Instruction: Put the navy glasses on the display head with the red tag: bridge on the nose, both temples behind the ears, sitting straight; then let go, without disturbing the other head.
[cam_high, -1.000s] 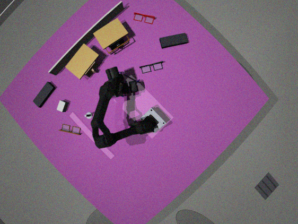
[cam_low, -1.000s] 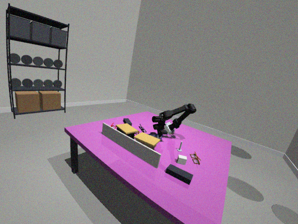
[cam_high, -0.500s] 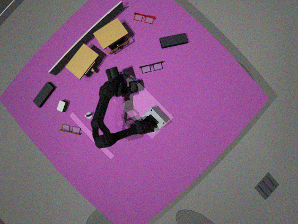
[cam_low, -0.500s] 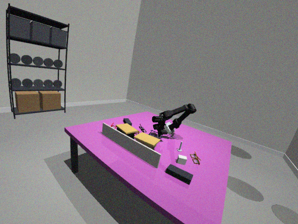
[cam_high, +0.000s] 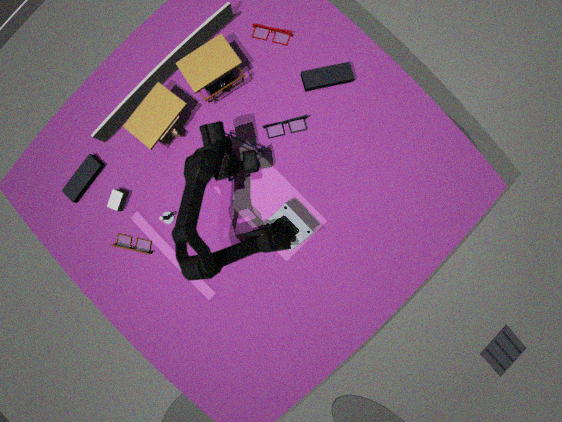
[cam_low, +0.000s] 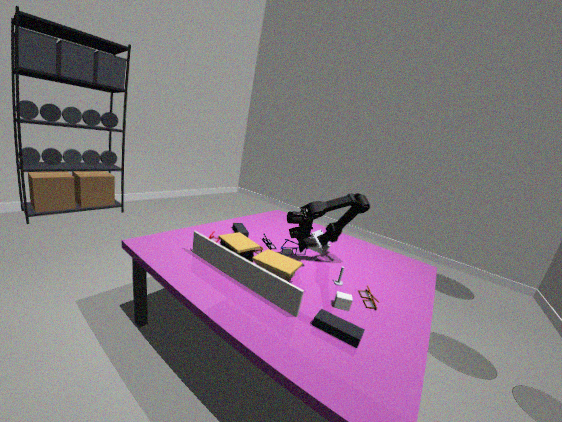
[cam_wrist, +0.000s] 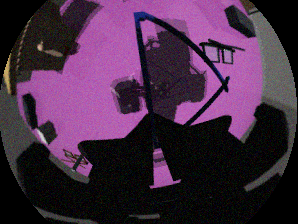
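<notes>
Now: the small grey stand 240 mm to the left of my gripper tip, 40 mm ahead of it and 30 mm below it. Round my gripper tip: tan display head 250 mm ahead, 40 mm to the left, 10 mm above; then white cube 320 mm to the left, 200 mm ahead, 20 mm below; then white board 380 mm ahead, 70 mm to the right.
</notes>
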